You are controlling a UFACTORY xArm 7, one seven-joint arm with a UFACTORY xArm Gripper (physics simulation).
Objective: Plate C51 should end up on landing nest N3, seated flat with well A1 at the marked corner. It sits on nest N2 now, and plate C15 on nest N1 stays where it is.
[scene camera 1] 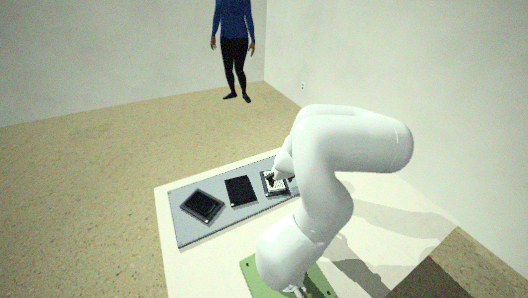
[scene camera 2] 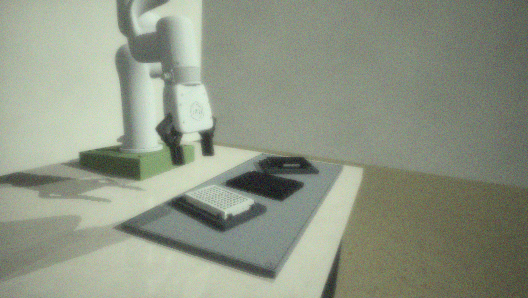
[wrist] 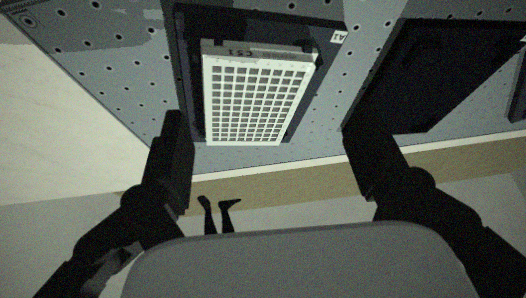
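White plate C51 sits on dark nest N2; the wrist view shows its C51 label and an A1 tag at a nest corner. Nest N3, black and bare, is the middle one. Dark plate C15 sits on nest N1, turned at an angle. My gripper is open and empty, raised above table height. In the wrist view C51 shows between the fingertips, beyond them.
The nests stand on a grey perforated board on the pale table. The arm's green base block is beside the board. A person stands beyond the table; the feet and lower legs show in the wrist view.
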